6 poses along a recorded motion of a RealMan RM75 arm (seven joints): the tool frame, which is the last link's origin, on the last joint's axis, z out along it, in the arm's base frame.
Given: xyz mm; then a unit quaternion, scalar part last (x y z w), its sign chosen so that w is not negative.
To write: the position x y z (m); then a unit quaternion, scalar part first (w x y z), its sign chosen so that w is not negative. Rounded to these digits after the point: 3 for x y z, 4 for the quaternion.
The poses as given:
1: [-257 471 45 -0.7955 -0.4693 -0.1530 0.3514]
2: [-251 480 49 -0.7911 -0.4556 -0.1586 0.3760]
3: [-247 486 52 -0.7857 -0.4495 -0.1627 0.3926]
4: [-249 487 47 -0.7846 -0.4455 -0.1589 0.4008]
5: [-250 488 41 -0.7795 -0.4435 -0.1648 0.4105]
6: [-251 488 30 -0.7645 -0.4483 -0.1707 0.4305]
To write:
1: [-0.257 0.471 0.045 0.3514 -0.7955 -0.4693 -0.1530]
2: [-0.251 0.480 0.049 0.3760 -0.7911 -0.4556 -0.1586]
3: [-0.247 0.486 0.052 0.3926 -0.7857 -0.4495 -0.1627]
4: [-0.249 0.487 0.047 0.4008 -0.7846 -0.4455 -0.1589]
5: [-0.250 0.488 0.041 0.4105 -0.7795 -0.4435 -0.1648]
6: [-0.251 0.488 0.030 0.4305 -0.7645 -0.4483 -0.1707]
